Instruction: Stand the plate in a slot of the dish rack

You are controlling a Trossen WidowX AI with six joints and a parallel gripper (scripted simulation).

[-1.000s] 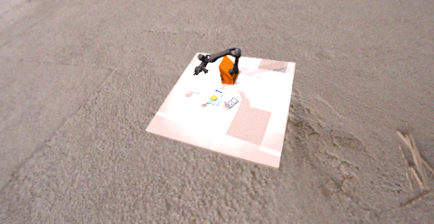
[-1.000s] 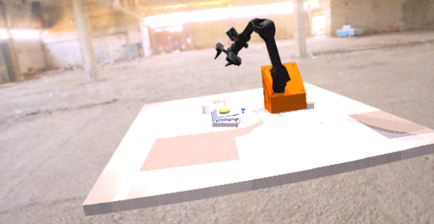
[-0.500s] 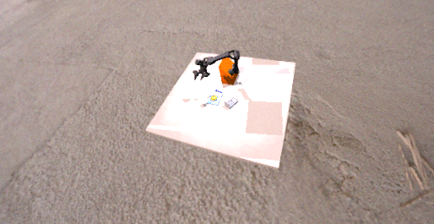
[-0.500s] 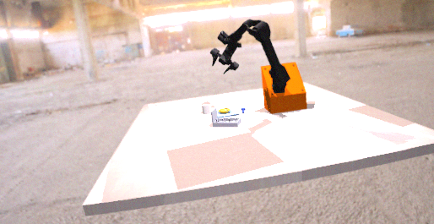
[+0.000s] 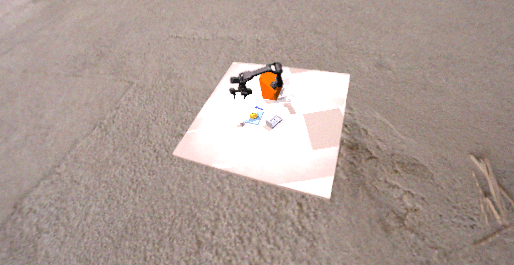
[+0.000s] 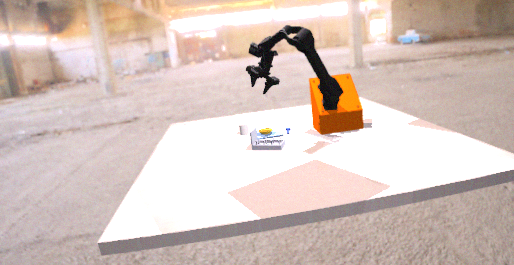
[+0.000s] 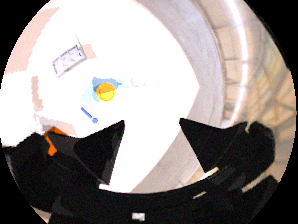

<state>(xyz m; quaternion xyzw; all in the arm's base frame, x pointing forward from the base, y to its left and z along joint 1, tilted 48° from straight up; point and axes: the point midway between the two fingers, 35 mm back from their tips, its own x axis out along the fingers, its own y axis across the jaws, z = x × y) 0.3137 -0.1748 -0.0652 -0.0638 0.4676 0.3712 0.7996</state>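
Right now my gripper tip is 190 mm above the yellow plate, 90 mm to the right of it and 10 mm past it. Round my gripper tip: cup: 180 mm below, 100 mm ahead, 30 mm to the left; then blue spoon: 200 mm below, 120 mm behind, 90 mm to the left; then light blue mat: 200 mm below, 100 mm to the left, 10 mm behind.
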